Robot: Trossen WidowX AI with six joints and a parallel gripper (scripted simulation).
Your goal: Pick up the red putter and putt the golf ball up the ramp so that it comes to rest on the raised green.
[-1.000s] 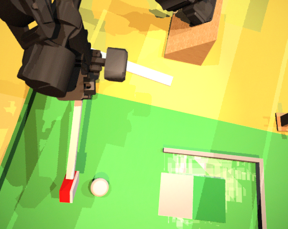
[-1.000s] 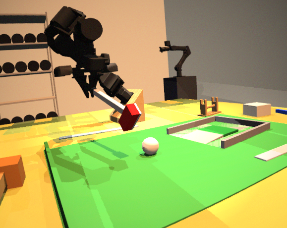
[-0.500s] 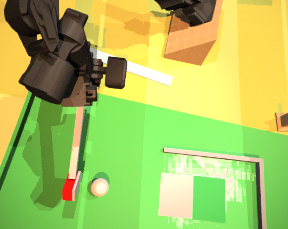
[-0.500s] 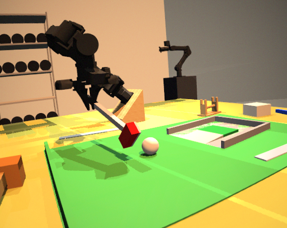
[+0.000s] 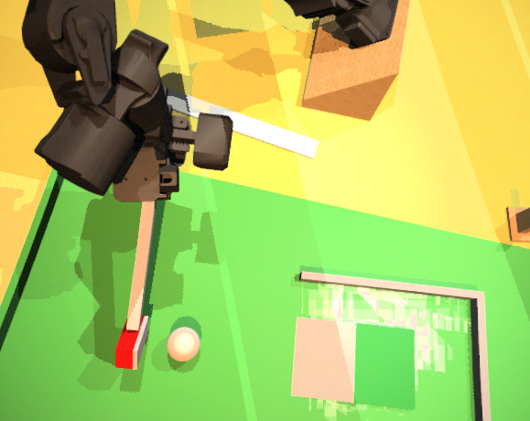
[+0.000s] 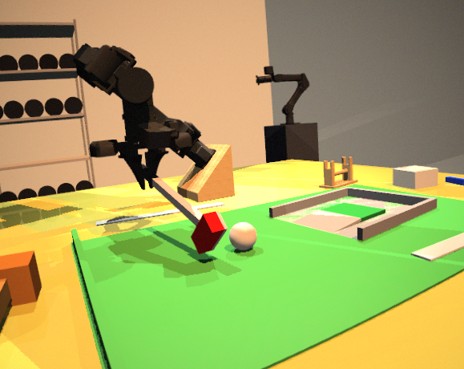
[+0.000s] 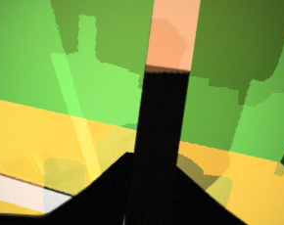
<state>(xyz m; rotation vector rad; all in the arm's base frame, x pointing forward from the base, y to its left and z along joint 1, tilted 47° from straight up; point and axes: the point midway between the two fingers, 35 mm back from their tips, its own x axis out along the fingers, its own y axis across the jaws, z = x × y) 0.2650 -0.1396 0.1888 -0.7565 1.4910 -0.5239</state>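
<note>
My gripper tip is now 12 cm short of the red putter and 2 cm to the right of it. The rest, counted from my gripper tip: wooden rack: 8 cm behind, 56 cm to the left, 5 cm below; white golf ball: 21 cm ahead, 9 cm to the left, 6 cm below.
</note>
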